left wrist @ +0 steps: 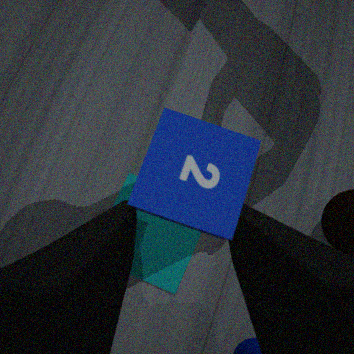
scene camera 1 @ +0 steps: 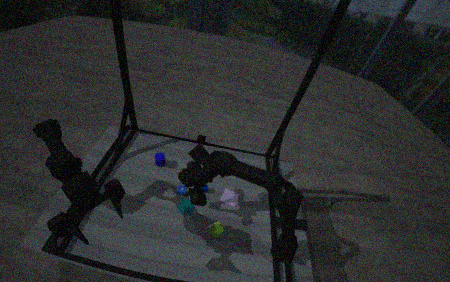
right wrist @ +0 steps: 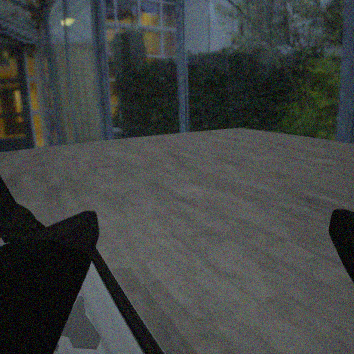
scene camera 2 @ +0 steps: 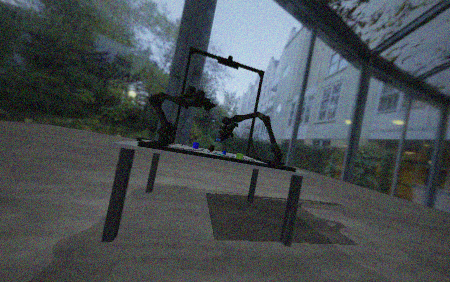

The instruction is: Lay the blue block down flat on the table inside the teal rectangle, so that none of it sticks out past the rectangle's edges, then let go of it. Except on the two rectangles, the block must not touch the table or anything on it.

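Frame: origin at the left arm's base, x ahead, y left, z up, level; metres.
Seen in the pictures: left gripper, fingertip midpoint: (left wrist: 181, 212) (scene camera 1: 184, 191) (scene camera 2: 219, 140); right gripper, fingertip midpoint: (scene camera 1: 105, 230) (right wrist: 214, 222) (scene camera 2: 213, 102); left arm's base, origin of the base link: (scene camera 1: 280, 253) (scene camera 2: 276, 163); right arm's base, origin of the base link: (scene camera 2: 162, 142).
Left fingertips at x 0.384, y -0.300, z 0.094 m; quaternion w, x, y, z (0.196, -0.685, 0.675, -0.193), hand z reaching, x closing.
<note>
Pixels of each thing's top centre, then the offset from my left fingertips to it. "spot": a spot on its surface instead.
- blue block, middle of its top: (left wrist: 196, 170) (scene camera 1: 182, 189) (scene camera 2: 218, 138) dx +0.012, dy -0.003, dz +0.018 m
- teal rectangle, surface spot: (left wrist: 175, 283) spot: dx -0.046, dy -0.003, dz -0.112 m
- pale lilac rectangle, surface spot: (scene camera 1: 230, 199) spot: dx -0.226, dy +0.003, dz -0.112 m
- small blue round object, middle of its top: (scene camera 1: 205, 186) (scene camera 2: 224, 150) dx -0.103, dy -0.063, dz -0.082 m
- dark round object, middle of its top: (scene camera 2: 211, 146) dx +0.000, dy -0.136, dz -0.063 m
- yellow-green cylinder, middle of its top: (scene camera 1: 217, 227) (scene camera 2: 240, 153) dx -0.128, dy +0.147, dz -0.069 m
- darker blue cylinder, middle of its top: (scene camera 1: 159, 156) (scene camera 2: 196, 142) dx +0.118, dy -0.245, dz -0.059 m
The blue block (scene camera 1: 182, 190) (scene camera 2: 218, 140) (left wrist: 195, 173), marked with a white 2, is in the air above the table, its numbered face toward the left wrist camera. My left gripper (scene camera 1: 185, 189) (scene camera 2: 219, 139) (left wrist: 181, 212) is shut on the block's sides. The teal rectangle (scene camera 1: 186, 206) (left wrist: 175, 283) lies flat on the table; in the left wrist view the block and a finger hide part of it, and a shadow crosses it. My right gripper (scene camera 1: 105, 230) (scene camera 2: 214, 105) (right wrist: 214, 222) is open and empty, raised far to the left in scene camera 1.
A pale lilac rectangle (scene camera 1: 230, 199) lies right of the teal one. A small blue round object (scene camera 1: 205, 188) (scene camera 2: 224, 152) (left wrist: 248, 346), a dark round object (scene camera 2: 211, 148) (left wrist: 340, 220), a yellow-green cylinder (scene camera 1: 216, 228) (scene camera 2: 239, 156) and a darker blue cylinder (scene camera 1: 160, 159) (scene camera 2: 195, 145) stand on the table.
</note>
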